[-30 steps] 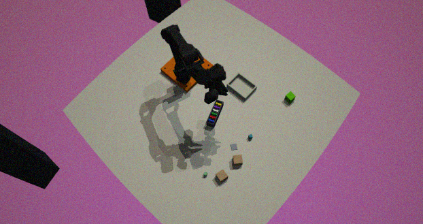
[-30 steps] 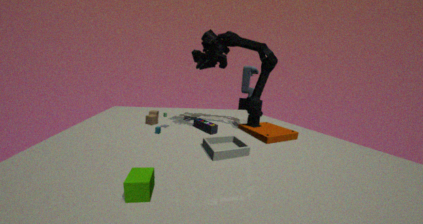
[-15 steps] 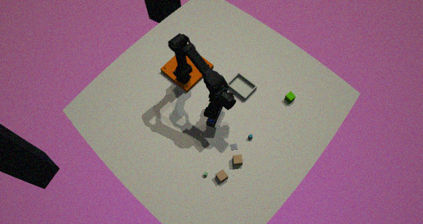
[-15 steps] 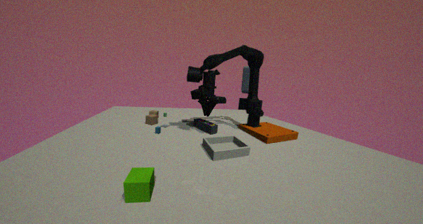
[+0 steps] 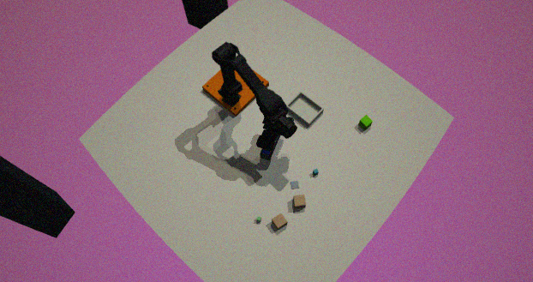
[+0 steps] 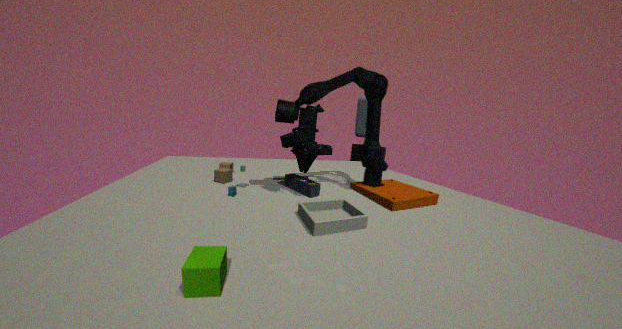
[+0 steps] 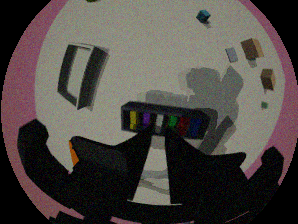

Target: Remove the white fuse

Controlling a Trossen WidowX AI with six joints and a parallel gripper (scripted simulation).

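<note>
Now: the grey tray 20 cm to the left of my gripper tip, 6 cm below it and 3 cm ahead of it. Also, from my gripper tip: green cube: 29 cm to the left, 29 cm ahead, 5 cm below; then grey tile: 17 cm ahead, 10 cm to the right, 6 cm below.
</note>
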